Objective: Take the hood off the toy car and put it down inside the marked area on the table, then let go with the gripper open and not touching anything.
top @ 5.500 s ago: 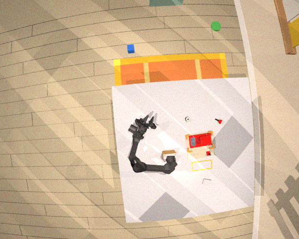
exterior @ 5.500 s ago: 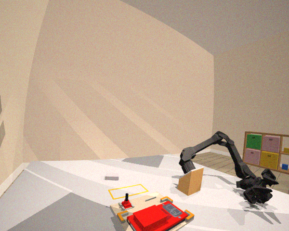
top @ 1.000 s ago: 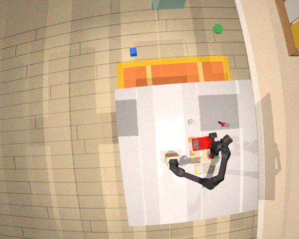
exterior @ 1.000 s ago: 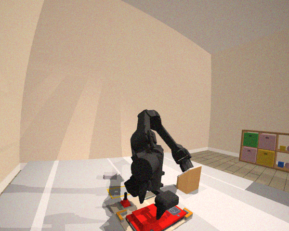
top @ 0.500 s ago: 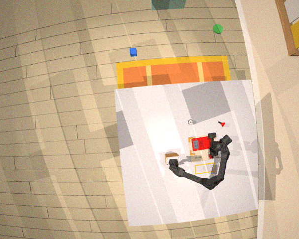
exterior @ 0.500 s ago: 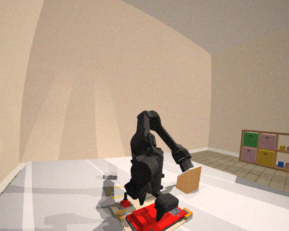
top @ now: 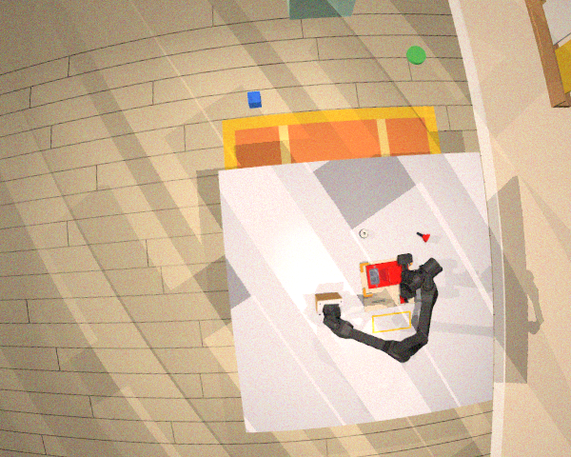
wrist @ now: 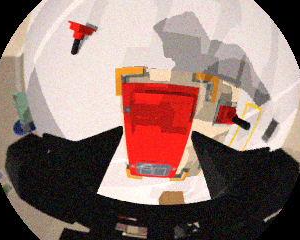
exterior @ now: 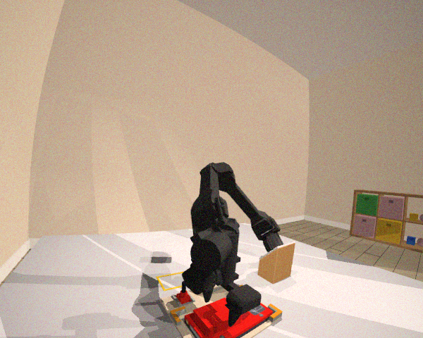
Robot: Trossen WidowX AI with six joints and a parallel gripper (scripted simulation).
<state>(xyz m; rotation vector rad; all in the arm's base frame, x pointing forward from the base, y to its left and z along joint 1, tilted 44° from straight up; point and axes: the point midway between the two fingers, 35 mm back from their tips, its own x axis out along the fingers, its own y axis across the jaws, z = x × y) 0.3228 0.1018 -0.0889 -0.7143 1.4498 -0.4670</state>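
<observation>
Right now the hood is 10 mm below my gripper tip.
</observation>
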